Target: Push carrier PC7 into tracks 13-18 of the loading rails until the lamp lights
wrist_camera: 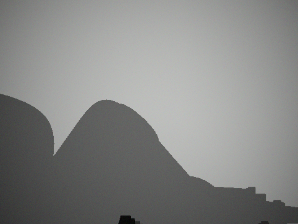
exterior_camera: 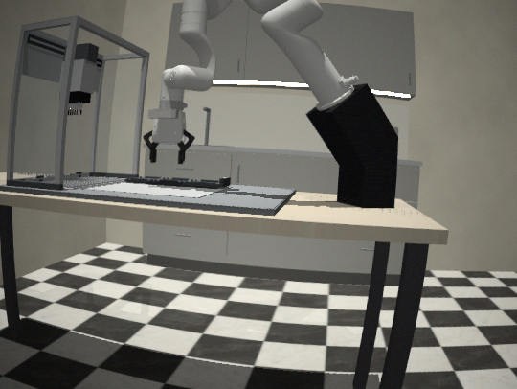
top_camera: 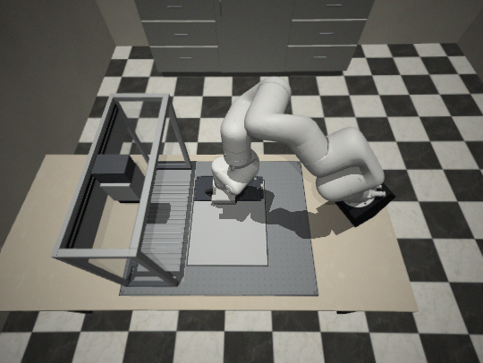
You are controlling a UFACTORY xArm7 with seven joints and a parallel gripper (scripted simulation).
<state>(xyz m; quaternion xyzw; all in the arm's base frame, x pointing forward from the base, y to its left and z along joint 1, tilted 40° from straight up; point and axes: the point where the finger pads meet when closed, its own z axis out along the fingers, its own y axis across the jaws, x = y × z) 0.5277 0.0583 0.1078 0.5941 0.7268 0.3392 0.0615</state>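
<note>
Now: hand 30 mm short of the carrier PC7, 90 mm to the left of it and 60 mm above it. Round my hand: pipette head: 300 mm ahead, 170 mm to the left, 270 mm above.
</note>
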